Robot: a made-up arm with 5 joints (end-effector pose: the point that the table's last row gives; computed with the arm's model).
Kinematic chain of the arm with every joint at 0, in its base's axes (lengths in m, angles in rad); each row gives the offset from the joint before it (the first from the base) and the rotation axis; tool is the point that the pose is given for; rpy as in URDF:
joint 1: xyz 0 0 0.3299 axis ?
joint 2: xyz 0 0 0 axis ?
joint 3: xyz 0.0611 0 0.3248 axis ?
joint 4: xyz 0.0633 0 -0.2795 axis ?
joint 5: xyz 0.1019 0 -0.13 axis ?
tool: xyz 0 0 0 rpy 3.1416 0 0
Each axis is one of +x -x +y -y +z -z.
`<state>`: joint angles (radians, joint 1 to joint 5).
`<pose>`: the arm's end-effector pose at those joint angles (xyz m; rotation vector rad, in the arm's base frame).
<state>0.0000 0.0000 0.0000 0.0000 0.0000</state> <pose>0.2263 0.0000 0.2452 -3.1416 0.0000 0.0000</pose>
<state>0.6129 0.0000 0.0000 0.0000 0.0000</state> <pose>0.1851 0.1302 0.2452 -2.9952 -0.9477 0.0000</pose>
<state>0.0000 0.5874 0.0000 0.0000 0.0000</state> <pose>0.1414 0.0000 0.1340 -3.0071 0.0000 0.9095</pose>
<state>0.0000 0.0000 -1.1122 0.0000 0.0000</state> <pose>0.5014 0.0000 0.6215 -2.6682 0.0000 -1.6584</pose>
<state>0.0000 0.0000 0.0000 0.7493 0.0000</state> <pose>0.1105 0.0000 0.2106 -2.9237 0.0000 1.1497</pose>
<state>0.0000 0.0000 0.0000 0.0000 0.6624</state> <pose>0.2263 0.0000 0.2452 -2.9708 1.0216 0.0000</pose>
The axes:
joint 1: +z
joint 2: +y
joint 3: +y
joint 4: +y
joint 5: -z

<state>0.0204 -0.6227 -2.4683 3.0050 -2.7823</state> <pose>-0.0762 -0.0016 0.7909 0.5155 3.0133 0.0248</pose>
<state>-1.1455 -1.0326 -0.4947 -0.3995 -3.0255</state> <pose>0.0498 -0.1100 0.7408 0.7456 1.0208 -0.8953</pose>
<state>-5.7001 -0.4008 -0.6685 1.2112 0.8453</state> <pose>0.2400 0.1583 0.4308 3.0182 -0.3980 -0.1635</pose>
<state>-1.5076 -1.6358 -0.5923 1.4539 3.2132</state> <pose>0.0012 -0.0182 0.5689 1.7592 1.7445 -0.6645</pose>
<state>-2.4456 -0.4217 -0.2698 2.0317 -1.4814</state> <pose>-0.0357 -0.0298 0.3474 -1.6274 0.8516 -0.5570</pose>
